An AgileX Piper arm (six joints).
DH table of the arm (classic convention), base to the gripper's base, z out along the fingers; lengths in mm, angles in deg. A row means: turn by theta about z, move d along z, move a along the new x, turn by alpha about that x. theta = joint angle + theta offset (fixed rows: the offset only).
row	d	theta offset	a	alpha
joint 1	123	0	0	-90
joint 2	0	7.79	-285	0
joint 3	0	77.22	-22	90
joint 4	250.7	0	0	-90
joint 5	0	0	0	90
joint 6	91	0	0	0
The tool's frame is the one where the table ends.
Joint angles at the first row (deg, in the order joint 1, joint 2, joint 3, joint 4, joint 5, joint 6):
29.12 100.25 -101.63 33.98 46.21 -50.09
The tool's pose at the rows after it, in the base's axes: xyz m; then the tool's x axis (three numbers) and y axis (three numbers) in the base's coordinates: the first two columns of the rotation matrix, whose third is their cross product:
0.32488 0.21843 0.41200 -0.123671 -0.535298 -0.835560 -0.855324 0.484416 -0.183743
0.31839 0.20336 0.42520 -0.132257 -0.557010 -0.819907 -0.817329 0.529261 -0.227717
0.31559 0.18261 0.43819 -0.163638 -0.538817 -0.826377 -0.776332 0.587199 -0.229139
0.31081 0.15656 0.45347 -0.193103 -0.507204 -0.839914 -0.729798 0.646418 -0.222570
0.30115 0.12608 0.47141 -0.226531 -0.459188 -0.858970 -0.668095 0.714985 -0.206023
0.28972 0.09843 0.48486 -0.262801 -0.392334 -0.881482 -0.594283 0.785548 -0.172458
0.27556 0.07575 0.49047 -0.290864 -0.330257 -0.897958 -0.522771 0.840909 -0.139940
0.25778 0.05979 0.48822 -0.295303 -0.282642 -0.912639 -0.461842 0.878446 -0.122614
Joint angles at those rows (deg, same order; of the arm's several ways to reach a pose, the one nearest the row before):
29.12 97.55 -101.63 29.58 46.77 -47.13
28.49 95.00 -101.63 23.60 47.47 -42.96
26.13 92.68 -101.63 21.53 48.34 -40.04
22.63 89.93 -101.63 21.06 49.63 -38.18
18.26 86.51 -101.63 20.92 51.25 -35.80
13.97 83.10 -100.77 20.93 51.84 -32.60
10.28 79.23 -97.92 20.92 51.35 -29.95
7.75 74.40 -92.44 20.92 48.86 -28.56

